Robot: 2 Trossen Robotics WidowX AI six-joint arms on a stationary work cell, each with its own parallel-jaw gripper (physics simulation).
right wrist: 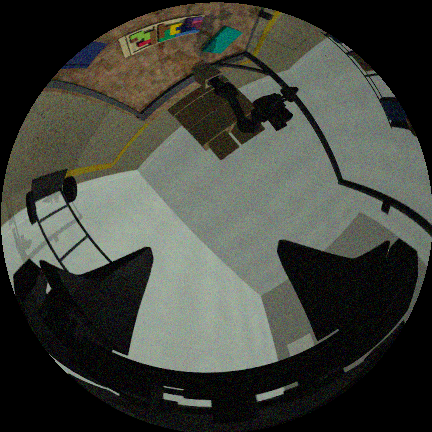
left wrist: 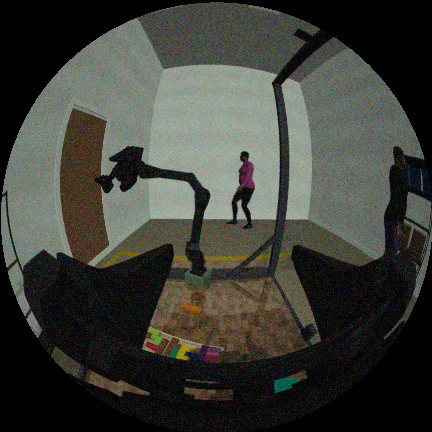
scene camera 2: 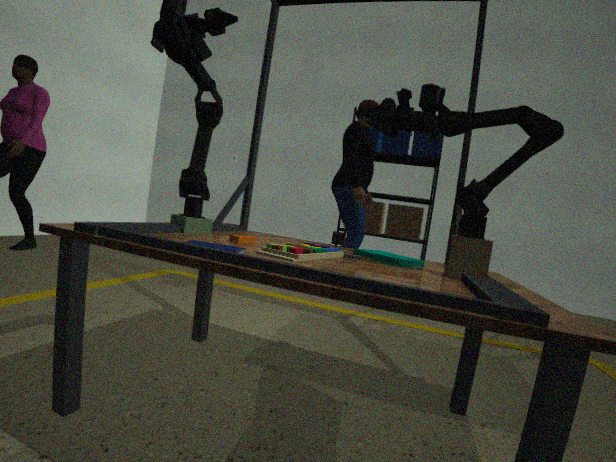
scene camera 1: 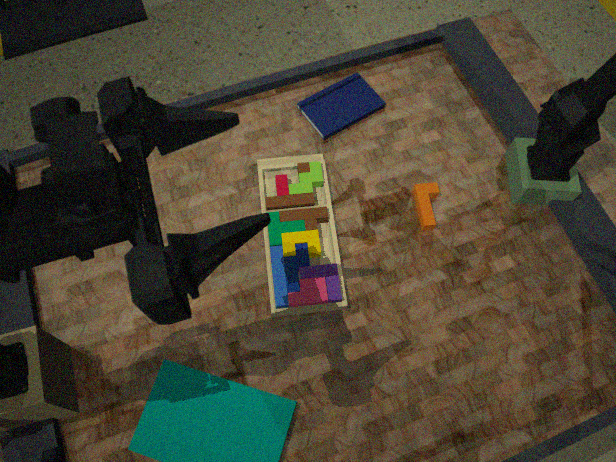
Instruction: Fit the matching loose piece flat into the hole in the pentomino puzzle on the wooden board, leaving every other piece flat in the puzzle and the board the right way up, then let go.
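Seen in the pictures: left gripper, fingertip midpoint: (right wrist: 288, 90) (left wrist: 235, 251) (scene camera 2: 363, 117) (scene camera 1: 253, 165); right gripper, fingertip midpoint: (right wrist: 215, 251) (left wrist: 101, 169) (scene camera 2: 227, 21); left arm's base, origin of the base link: (right wrist: 212, 80) (scene camera 2: 470, 237) (scene camera 1: 0, 373); right arm's base, origin of the base link: (left wrist: 197, 270) (scene camera 2: 192, 216) (scene camera 1: 547, 164).
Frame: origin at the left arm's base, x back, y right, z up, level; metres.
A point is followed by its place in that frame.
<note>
The loose orange L-shaped piece (scene camera 1: 425, 207) @[x -0.637, y -0.105, z -0.096 m] (scene camera 2: 242, 239) @[x -0.633, y -0.135, z -0.105 m] (left wrist: 192, 308) @[x -0.633, y -0.103, z -0.096 m] lies on the table, right of the puzzle in scene camera 1. The wooden board (scene camera 1: 290, 160) @[x -0.455, y -0.262, z -0.110 m] (right wrist: 124, 47) lies flat, holding lime, red, brown, green, yellow, blue, purple and pink pieces. Bare tray floor shows around the red piece (scene camera 1: 282, 184) @[x -0.426, y -0.209, z -0.091 m] and right of the yellow piece (scene camera 1: 301, 240) @[x -0.426, y -0.104, z -0.090 m]; which gap matches is unclear. My left gripper (scene camera 1: 253, 169) @[x -0.351, y 0.000, z 0.317 m] (left wrist: 235, 251) @[x -0.351, y 0.000, z 0.317 m] is open and empty, raised left of the board in scene camera 1. My right gripper (scene camera 2: 224, 36) (right wrist: 215, 251) @[x -0.609, y -0.375, z 0.416 m] is open and empty, high above the table's far-left end in scene camera 2.
A dark blue book (scene camera 1: 342, 105) @[x -0.577, y -0.344, z -0.104 m] (scene camera 2: 215, 246) @[x -0.568, y -0.355, z -0.104 m] lies above the board in scene camera 1. A teal slab (scene camera 1: 220, 425) @[x -0.240, y 0.124, z -0.098 m] (scene camera 2: 390, 258) @[x -0.213, y 0.034, z -0.100 m] (left wrist: 286, 384) @[x -0.270, y 0.185, z -0.098 m] lies below it. A raised dark border edges the table. The green right-arm base (scene camera 1: 545, 192) @[x -0.831, y -0.064, z -0.074 m] stands beyond the orange piece.
</note>
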